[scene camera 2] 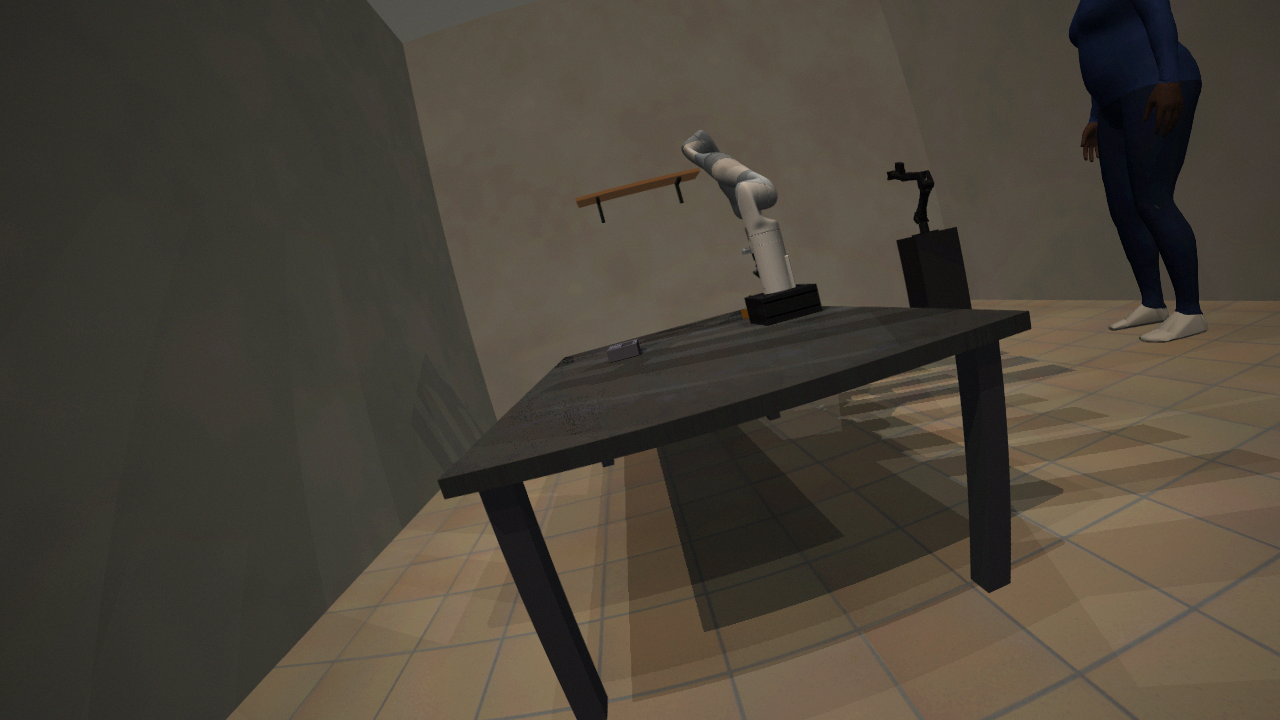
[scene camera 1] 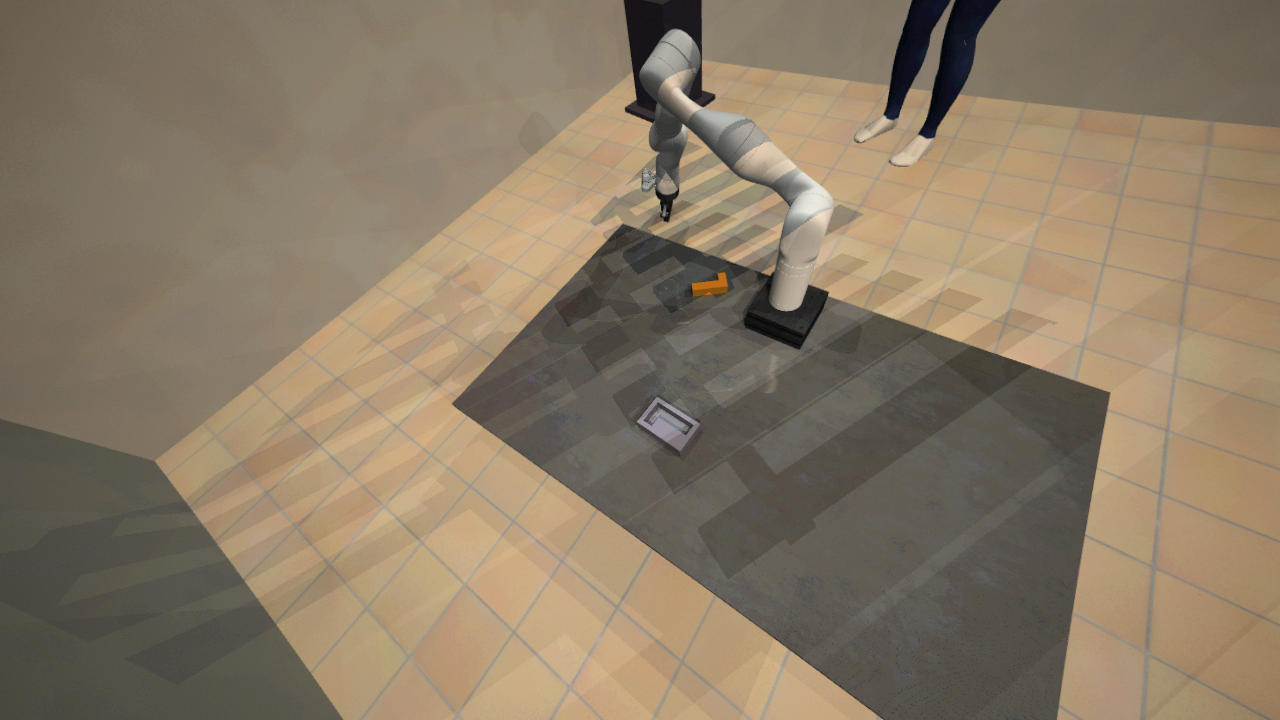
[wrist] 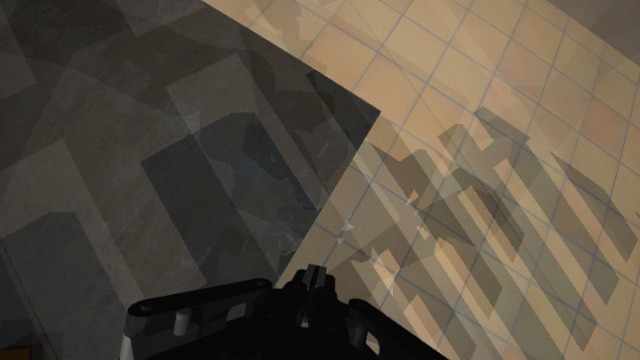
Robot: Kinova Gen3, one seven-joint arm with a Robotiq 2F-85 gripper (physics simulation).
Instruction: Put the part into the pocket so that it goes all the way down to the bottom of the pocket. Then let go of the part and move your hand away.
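Frame: origin at the arm's base, x ahead, y left, z up, level; millimetres.
Seen in the pictures: gripper, fingertip midpoint: (scene camera 1: 666, 220) (wrist: 315, 278); arm's base at its link origin: (scene camera 2: 779, 290) (scene camera 1: 785, 298).
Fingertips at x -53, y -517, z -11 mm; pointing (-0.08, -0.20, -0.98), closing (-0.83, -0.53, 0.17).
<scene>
Offsets run from my fingertips to a thing's top centre. Level surfaces: height alone.
The orange L-shaped part @[100 mm ahead, 276 mm left, 38 mm down] (scene camera 1: 708, 287) lies on the dark table near the robot's base. A small piece of the part shows in scene camera 2 (scene camera 2: 744, 314) beside the base and at the bottom left corner of the wrist view (wrist: 14, 353). The light grey block with the pocket @[543 mm ahead, 515 mm left, 32 mm down] (scene camera 1: 682, 438) (scene camera 2: 623, 350) sits on the table, well apart from the part, and its pocket is empty. My gripper (scene camera 1: 665, 217) (wrist: 315, 278) is shut with nothing between its fingertips. It hangs in the air by the table's far corner, apart from the part, with its fingers pointing down.
The robot's black base (scene camera 1: 785, 313) (scene camera 2: 783, 304) stands on the table @[68 mm down] (scene camera 1: 895, 501) (scene camera 2: 572, 402) near its back edge. A dark pedestal (scene camera 1: 664, 53) (scene camera 2: 935, 268) stands behind, a person (scene camera 1: 944, 71) (scene camera 2: 1141, 161) stands on the floor, and a wooden shelf (scene camera 2: 637, 187) hangs on the wall.
</scene>
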